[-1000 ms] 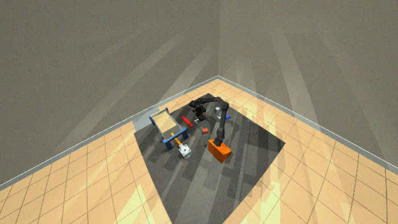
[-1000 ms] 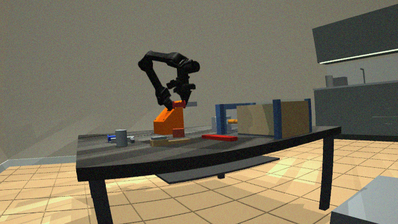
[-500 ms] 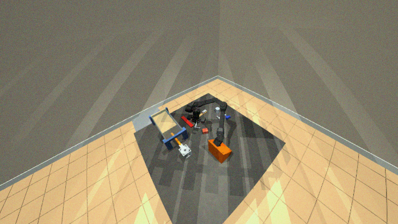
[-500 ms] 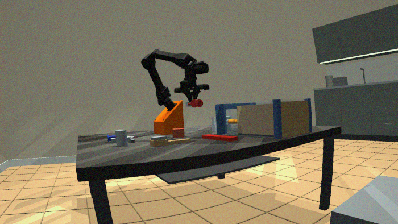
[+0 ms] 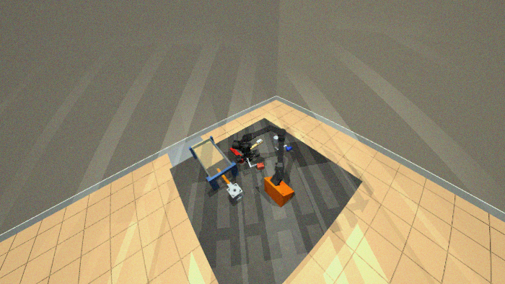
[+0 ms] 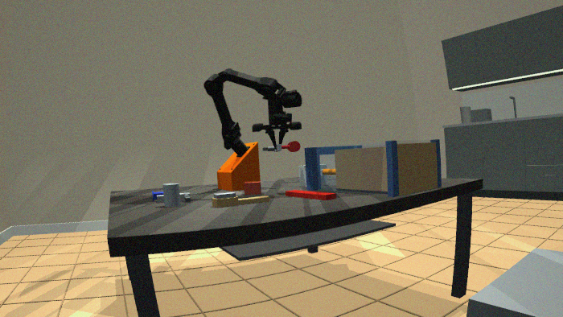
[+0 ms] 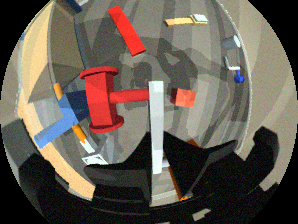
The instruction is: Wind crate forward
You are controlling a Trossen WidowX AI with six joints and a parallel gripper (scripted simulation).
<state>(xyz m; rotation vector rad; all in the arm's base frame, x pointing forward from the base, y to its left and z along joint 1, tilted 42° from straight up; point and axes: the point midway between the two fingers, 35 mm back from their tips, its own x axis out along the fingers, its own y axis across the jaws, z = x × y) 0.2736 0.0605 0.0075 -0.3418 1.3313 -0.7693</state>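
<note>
Now: gripper tip 12 cm past the grey winch, 21 cm to the right of it and 13 cm above it. From my gripper tip the other things lie so: wooden-handled tool: 25 cm ahead, 26 cm to the right, 15 cm below; clear-panelled cubby: 30 cm ahead, 23 cm to the left, 5 cm below; flat red bar: 27 cm ahead, 3 cm to the right, 16 cm below.
</note>
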